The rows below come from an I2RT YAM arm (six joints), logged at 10 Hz.
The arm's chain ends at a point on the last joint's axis. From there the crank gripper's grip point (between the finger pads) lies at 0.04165 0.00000 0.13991 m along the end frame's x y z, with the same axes.
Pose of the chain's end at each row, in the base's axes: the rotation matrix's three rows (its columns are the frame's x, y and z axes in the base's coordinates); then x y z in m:
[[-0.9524 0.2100 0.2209], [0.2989 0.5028 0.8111], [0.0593 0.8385 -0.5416]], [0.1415 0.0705 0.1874]
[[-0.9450 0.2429 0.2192], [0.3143 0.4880 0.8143], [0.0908 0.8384 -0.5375]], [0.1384 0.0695 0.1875]
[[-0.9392 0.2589 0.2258], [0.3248 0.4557 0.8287], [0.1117 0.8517 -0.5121]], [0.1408 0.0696 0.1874]
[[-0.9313 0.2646 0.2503], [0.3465 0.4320 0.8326], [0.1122 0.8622 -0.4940]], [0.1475 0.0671 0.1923]
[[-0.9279 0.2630 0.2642], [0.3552 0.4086 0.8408], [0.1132 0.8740 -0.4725]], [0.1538 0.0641 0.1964]
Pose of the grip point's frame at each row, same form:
[[-0.9524 0.2100 0.2209], [0.2989 0.5028 0.8111], [0.0593 0.8385 -0.5416]], [0.1327 0.1964 0.1141]
[[-0.9450 0.2429 0.2192], [0.3143 0.4880 0.8143], [0.0908 0.8384 -0.5375]], [0.1297 0.1965 0.1161]
[[-0.9392 0.2589 0.2258], [0.3248 0.4557 0.8287], [0.1117 0.8517 -0.5121]], [0.1333 0.1991 0.1204]
[[-0.9313 0.2646 0.2503], [0.3465 0.4320 0.8326], [0.1122 0.8622 -0.4940]], [0.1437 0.1980 0.1279]
[[-0.9279 0.2630 0.2642], [0.3552 0.4086 0.8408], [0.1132 0.8740 -0.4725]], [0.1521 0.1965 0.1350]

